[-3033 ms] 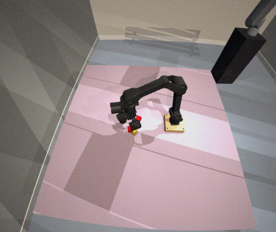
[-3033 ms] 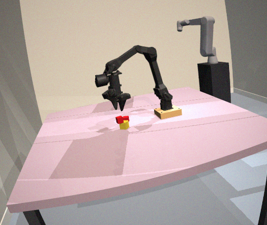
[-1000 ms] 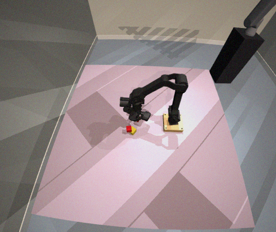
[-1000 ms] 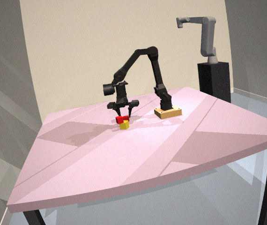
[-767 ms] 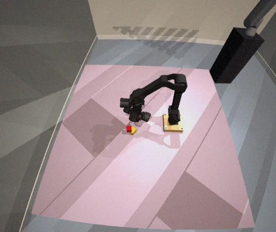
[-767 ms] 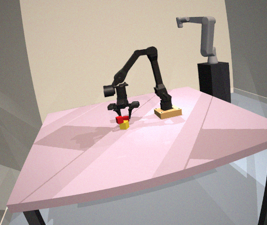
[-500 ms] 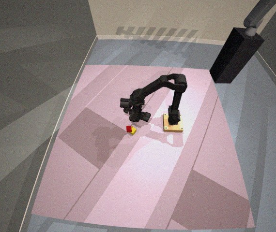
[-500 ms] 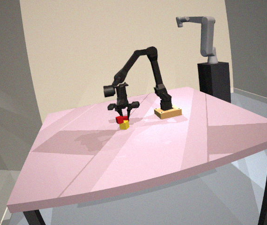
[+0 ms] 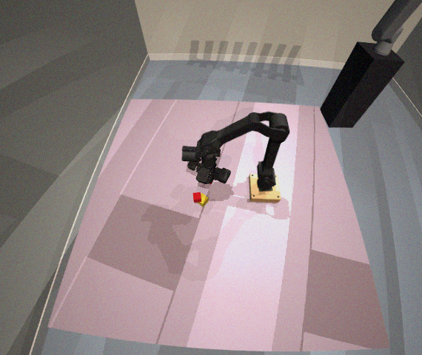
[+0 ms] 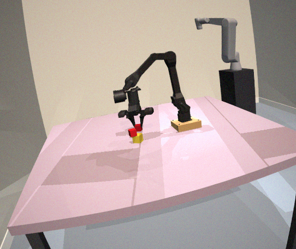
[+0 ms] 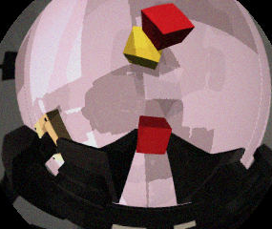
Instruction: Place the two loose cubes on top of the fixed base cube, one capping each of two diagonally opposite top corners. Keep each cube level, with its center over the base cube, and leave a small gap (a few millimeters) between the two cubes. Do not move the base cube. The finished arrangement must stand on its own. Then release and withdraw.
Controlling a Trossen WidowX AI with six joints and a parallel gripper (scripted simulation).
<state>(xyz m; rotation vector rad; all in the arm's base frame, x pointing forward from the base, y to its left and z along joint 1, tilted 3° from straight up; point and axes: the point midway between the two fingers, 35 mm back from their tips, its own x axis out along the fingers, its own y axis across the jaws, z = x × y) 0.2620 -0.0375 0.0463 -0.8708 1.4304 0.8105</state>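
Right now the yellow base cube is 10 cm to the left of my gripper tip, 3 cm ahead of it and 2 cm below it.
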